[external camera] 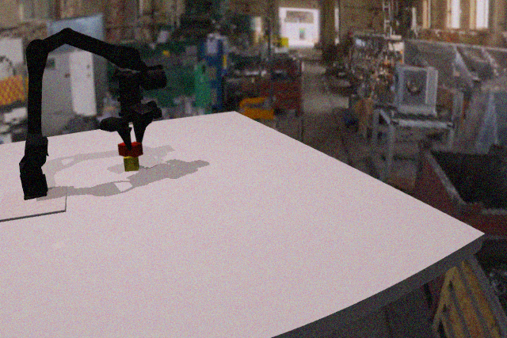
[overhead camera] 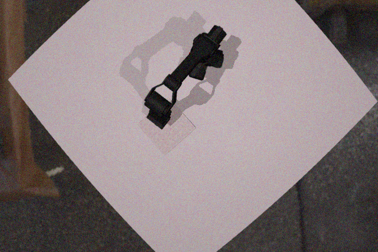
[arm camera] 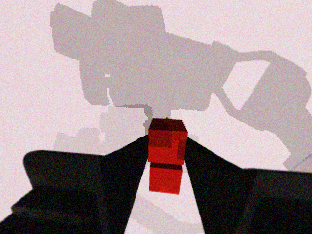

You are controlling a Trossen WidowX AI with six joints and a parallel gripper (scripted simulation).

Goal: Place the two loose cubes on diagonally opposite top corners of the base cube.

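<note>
Now: gripper tip 4 cm above the yellow cube, 2 cm to the right of it and 1 cm past it.
</note>
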